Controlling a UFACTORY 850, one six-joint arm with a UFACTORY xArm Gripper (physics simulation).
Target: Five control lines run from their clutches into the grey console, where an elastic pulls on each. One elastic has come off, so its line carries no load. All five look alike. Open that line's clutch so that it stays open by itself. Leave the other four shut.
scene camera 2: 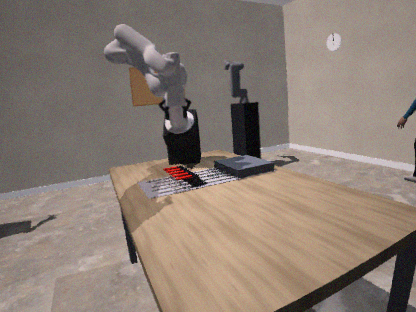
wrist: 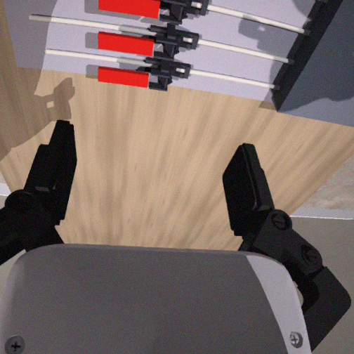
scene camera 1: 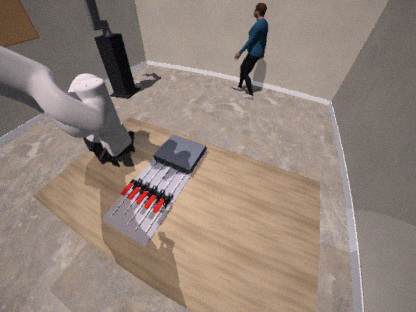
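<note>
The grey console [scene camera 1: 180,151] [scene camera 2: 243,165] [wrist: 320,85] stands at one end of a pale board [scene camera 1: 125,225] [scene camera 2: 147,189] [wrist: 65,35]. Five white lines run into it through black clutches with red levers, which all look folded down alike. The levers at the two ends of the row in scene view 1 are the left one [scene camera 1: 126,189] and the right one [scene camera 1: 158,205] [wrist: 123,77]. Another red lever [wrist: 125,43] lies beside the latter. Which line is slack I cannot tell. My gripper [scene camera 1: 118,152] [scene camera 2: 176,112] [wrist: 156,149] is open and empty, raised above the table and apart from the clutches.
The wooden table [scene camera 1: 250,215] [scene camera 2: 260,235] carries the board. A second arm on a black pedestal [scene camera 1: 116,65] [scene camera 2: 246,130] stands on the floor behind. A person in blue [scene camera 1: 256,40] is beyond the table, near the back wall. Arm shadows cross the table and console.
</note>
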